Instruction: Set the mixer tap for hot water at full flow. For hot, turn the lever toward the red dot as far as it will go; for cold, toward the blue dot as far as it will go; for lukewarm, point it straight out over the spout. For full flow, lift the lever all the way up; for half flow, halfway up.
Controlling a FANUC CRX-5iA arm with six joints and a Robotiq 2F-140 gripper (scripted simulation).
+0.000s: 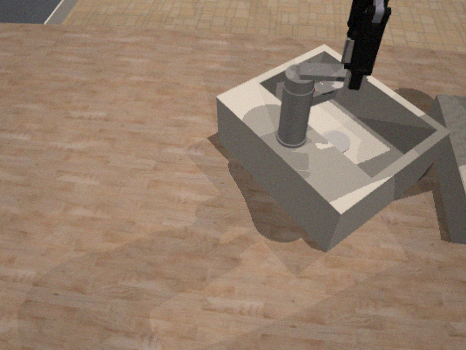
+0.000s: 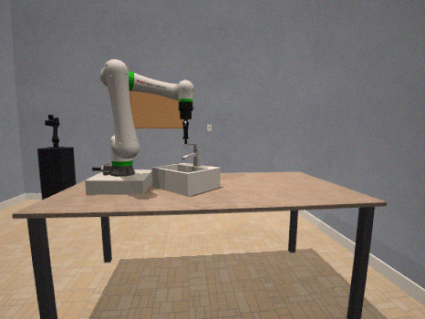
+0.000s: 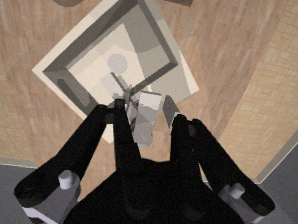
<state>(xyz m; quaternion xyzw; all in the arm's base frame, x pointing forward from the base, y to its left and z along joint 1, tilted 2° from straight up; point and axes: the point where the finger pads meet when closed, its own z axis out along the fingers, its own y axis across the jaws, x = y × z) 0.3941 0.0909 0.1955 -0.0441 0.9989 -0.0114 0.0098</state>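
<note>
My hand is 3 cm short of the flat lever. From my hand the other things lie so: sink basin 24 cm below, 8 cm to the right; then grey mixer tap 5 cm below, 5 cm ahead, 1 cm to the right.
</note>
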